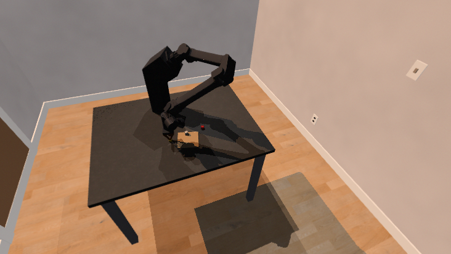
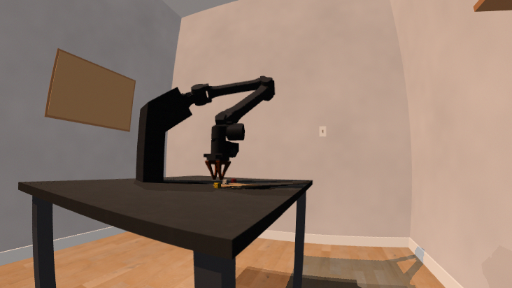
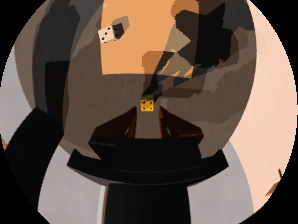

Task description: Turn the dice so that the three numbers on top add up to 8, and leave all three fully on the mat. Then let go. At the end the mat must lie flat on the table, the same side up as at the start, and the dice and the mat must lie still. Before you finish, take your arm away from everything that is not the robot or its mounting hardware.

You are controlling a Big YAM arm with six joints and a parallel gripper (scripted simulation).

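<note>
Now: the yellow die 3 cm below my hand. The rest, counted from my hand: tan mat (1 cm ahead, 11 cm to the left, 4 cm below); then red die (8 cm behind, 23 cm to the left, 3 cm below); then white die (4 cm behind, 11 cm to the left, 3 cm below).
</note>
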